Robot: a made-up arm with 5 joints.
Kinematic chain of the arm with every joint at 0, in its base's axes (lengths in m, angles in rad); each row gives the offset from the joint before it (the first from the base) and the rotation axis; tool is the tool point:
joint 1: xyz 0 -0.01 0.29 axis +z
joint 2: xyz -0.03 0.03 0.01 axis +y
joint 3: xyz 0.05 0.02 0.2 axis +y
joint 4: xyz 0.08 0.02 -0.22 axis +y
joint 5: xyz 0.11 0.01 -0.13 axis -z
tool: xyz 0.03 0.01 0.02
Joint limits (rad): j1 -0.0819..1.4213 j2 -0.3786..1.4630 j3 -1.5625..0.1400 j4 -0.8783..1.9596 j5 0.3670..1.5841
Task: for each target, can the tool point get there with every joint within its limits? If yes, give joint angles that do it. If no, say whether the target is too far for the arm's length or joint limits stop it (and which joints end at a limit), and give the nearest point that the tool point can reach.
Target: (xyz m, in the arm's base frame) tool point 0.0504 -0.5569 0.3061
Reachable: no: joint limits stop it (at a limit: joint 1, joint 2, joint 3) | nearest point -0.0926 -0.2169 0.2365 | short by 0.375 m
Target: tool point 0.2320 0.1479 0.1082
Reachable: yes | joints 0.3421 0.4417 -0.2622 -0.1022 0.6123
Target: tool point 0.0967 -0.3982 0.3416
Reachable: no: joint limits stop it (at a limit: joint 1, joint 2, joint 3) | nearest point -0.0832 -0.2019 0.2673 | short by 0.276 m
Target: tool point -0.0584 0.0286 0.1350
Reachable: yes | joints 0.8574 0.0502 -0.0123 1.5370 0.6618
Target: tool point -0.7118 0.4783 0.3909
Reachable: no: too far | nearest point -0.2140 0.0864 0.2463 | short by 0.650 m
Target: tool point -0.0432 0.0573 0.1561
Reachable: yes | joints 1.0810 -0.1018 -0.1385 1.6780 0.6504
